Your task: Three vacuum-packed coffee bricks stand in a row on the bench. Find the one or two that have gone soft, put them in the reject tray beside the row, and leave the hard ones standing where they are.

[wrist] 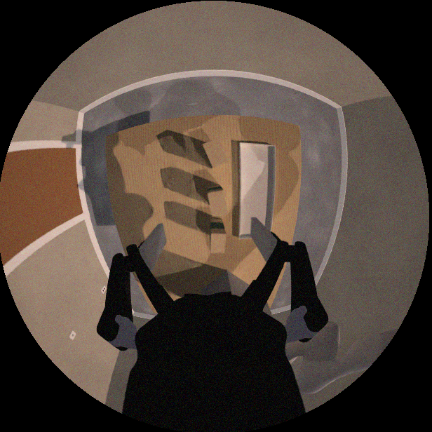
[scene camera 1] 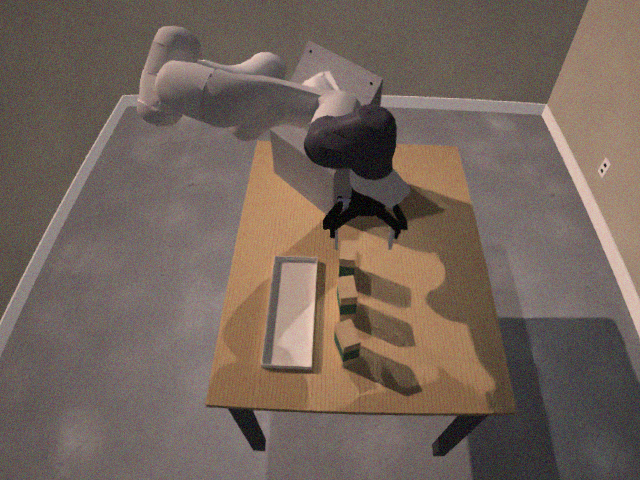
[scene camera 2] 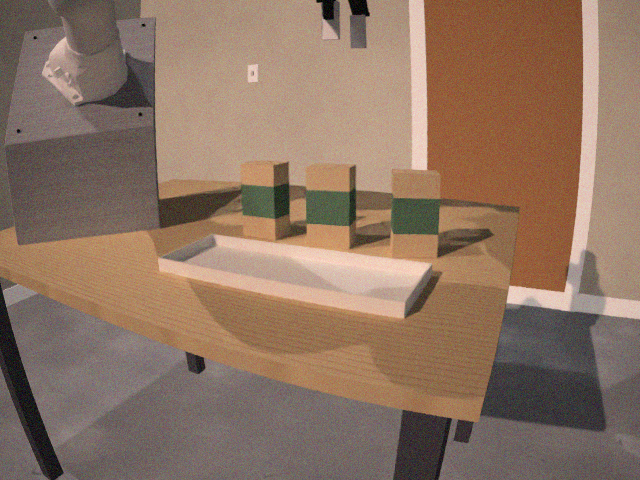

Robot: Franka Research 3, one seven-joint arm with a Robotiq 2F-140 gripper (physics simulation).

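Note:
Three tan coffee bricks with green bands stand upright and apart in a row: the one nearest the robot base [scene camera 1: 347,256] [scene camera 2: 265,200] [wrist: 218,242], the middle one [scene camera 1: 347,287] [scene camera 2: 330,206] [wrist: 218,198] and the far-end one [scene camera 1: 347,333] [scene camera 2: 415,214]. All look similar in shape; which are soft cannot be told by sight. The white reject tray [scene camera 1: 314,315] [scene camera 2: 289,293] [wrist: 273,190] lies beside the row, with no brick in it. My gripper [scene camera 1: 363,246] [scene camera 2: 344,36] [wrist: 207,229] is open and empty, high above the bench near the base end of the row, touching no brick.
The wooden bench [scene camera 1: 289,390] [scene camera 2: 310,335] [wrist: 288,137] carries the row and the tray. The grey robot base block [scene camera 1: 336,64] [scene camera 2: 87,186] stands at its far end in scene camera 1. An orange-brown door [scene camera 2: 501,129] [wrist: 40,190] is in the wall beyond. Long shadows fall beside the bricks.

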